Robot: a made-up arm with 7 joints.
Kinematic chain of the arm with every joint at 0, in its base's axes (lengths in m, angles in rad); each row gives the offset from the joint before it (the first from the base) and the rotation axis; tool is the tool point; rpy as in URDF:
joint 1: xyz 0 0 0.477 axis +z
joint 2: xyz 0 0 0 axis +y
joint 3: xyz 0 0 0.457 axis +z
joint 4: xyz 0.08 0 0 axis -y
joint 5: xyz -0.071 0 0.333 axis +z
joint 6: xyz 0 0 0 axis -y
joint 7: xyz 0.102 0 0 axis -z
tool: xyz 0 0 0 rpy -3.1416 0 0
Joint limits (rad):
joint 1: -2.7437..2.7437
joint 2: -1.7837..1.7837
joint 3: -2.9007..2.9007
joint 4: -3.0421..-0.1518
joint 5: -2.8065..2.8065
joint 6: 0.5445..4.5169
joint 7: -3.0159..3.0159
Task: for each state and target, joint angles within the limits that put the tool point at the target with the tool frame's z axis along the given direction. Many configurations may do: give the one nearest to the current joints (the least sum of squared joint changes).
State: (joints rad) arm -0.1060 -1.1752 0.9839 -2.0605 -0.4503 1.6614 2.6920
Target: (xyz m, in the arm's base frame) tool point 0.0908 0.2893 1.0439 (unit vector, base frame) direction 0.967 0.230 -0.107
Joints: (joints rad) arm -0.1132 -0.5944 0.5802 -2.0382 -0.5133 2.9172 2.6920
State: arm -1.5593 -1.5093 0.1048 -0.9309 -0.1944 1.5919 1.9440
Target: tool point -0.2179 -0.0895 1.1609 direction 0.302 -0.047 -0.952
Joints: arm -1.1969 -0.6472 -0.5172 -1.3582 0.0089 0.8082 1.9440
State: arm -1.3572 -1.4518 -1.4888 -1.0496 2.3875 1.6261 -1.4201
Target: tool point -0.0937 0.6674 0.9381 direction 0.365 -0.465 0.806
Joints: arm -2.1433 -1.0483 -1.3009 -1.2396 1.9153 1.3361 -1.4201
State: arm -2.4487 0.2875 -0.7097 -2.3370 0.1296 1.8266 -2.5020
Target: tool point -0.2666 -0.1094 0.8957 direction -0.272 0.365 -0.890
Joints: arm -2.4514 -0.5232 -0.2234 -2.3388 -0.6044 1.8490 -2.5020
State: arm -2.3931 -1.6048 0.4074 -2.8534 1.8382 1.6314 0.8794
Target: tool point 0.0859 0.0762 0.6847 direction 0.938 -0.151 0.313
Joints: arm -1.7780 -1.7837 0.3517 -2.9268 2.2284 1.7256 0.8794
